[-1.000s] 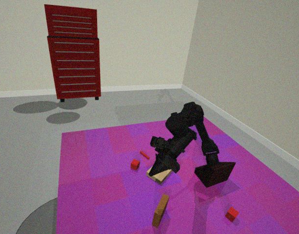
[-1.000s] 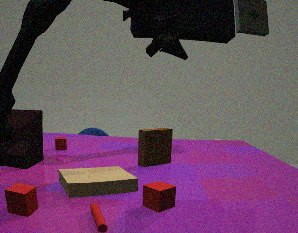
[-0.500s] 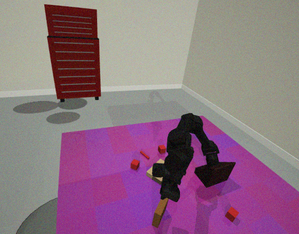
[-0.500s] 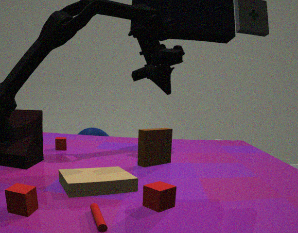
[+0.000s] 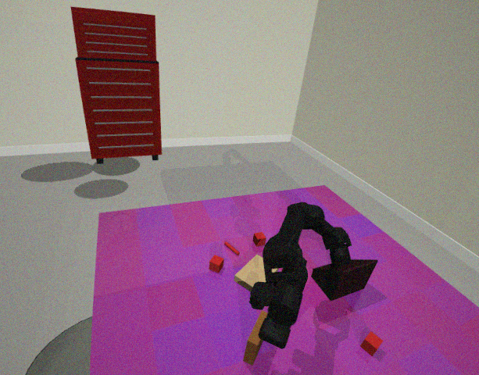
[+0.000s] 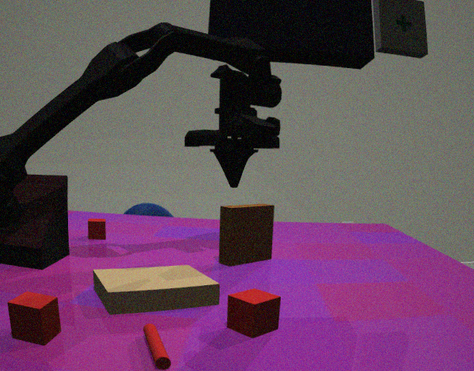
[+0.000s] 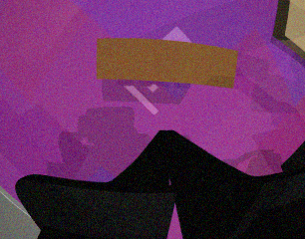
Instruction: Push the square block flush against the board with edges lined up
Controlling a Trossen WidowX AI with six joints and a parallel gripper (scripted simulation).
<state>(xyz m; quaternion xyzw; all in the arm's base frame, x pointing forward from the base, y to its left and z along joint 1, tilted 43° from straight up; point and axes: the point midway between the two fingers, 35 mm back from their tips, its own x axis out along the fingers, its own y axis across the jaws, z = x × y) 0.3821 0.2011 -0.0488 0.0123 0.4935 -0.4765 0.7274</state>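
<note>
My gripper tip is 8 cm above the brown square block, 3 cm to the left of it and 3 cm short of it. Also, from my gripper tip: tan board (27 cm to the right, 12 cm below, 8 cm behind).
</note>
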